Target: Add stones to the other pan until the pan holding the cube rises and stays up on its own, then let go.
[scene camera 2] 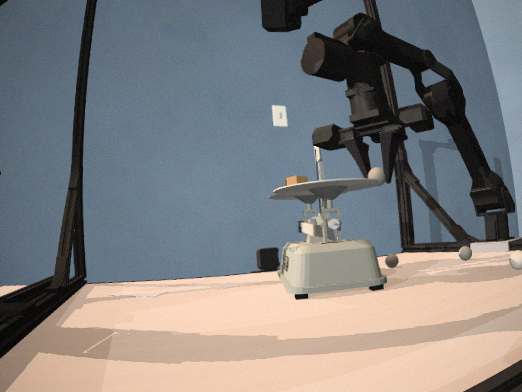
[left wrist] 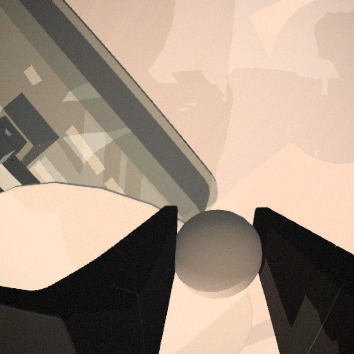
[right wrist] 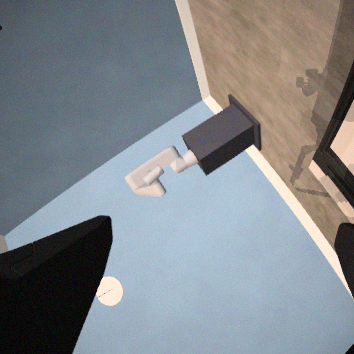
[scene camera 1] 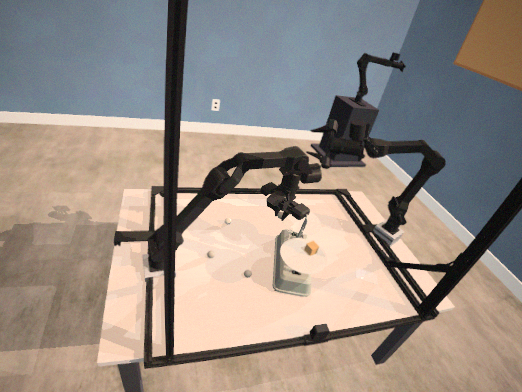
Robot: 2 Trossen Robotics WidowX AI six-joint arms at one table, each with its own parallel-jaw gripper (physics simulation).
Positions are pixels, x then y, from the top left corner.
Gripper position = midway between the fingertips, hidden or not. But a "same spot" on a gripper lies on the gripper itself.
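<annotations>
The right wrist view has my left gripper out of frame, but it does show in scene camera 2 point(379, 184), and you'd find it in the left wrist view and scene camera 1 too. On my left gripper, point(left wrist: 123, 293) and point(scene camera 1: 284, 212) are the same spot.
</annotations>
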